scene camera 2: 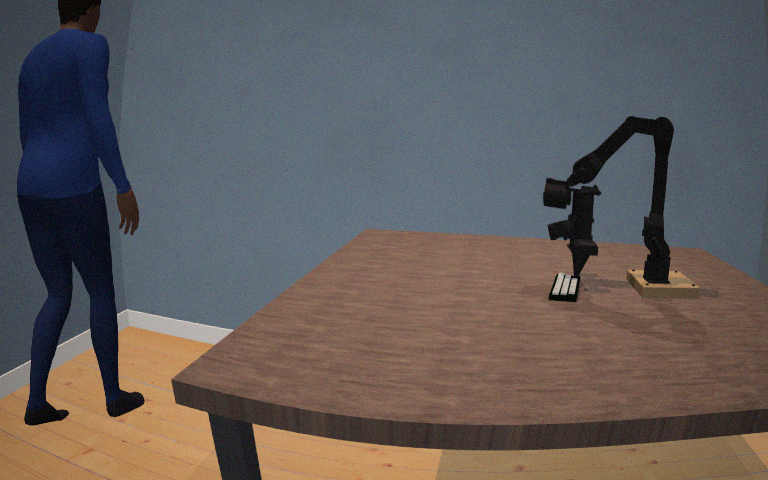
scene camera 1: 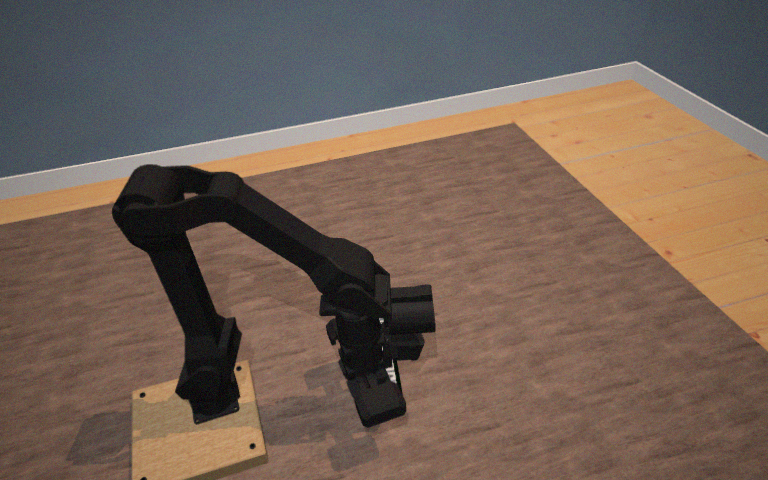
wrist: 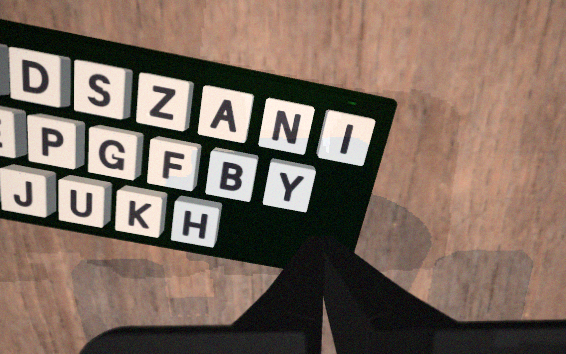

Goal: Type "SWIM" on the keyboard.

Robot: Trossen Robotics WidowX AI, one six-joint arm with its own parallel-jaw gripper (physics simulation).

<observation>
I see my gripper point(scene camera 1: 367, 401), an S key point(wrist: 99, 89) and an I key point(wrist: 344, 137).
My gripper shows as well in scene camera 2 point(scene camera 2: 576, 276) and in the wrist view point(wrist: 319, 248).
</observation>
